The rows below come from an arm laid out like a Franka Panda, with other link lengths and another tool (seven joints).
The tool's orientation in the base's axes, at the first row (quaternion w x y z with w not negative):
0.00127, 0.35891, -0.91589, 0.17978
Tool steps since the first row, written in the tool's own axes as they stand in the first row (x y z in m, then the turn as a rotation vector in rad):
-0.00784, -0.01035, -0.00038, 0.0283, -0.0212, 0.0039
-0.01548, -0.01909, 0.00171, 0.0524, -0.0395, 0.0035
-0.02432, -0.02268, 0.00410, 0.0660, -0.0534, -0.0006
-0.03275, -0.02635, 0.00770, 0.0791, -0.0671, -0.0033
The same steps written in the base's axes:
0.01258, -0.00174, 0.00272, -0.0066, -0.0342, 0.0070
0.02427, -0.00333, 0.00264, -0.0125, -0.0624, 0.0166
0.03350, -0.00075, 0.00042, -0.0139, -0.0794, 0.0268
0.04262, 0.00112, -0.00285, -0.0150, -0.0964, 0.0355

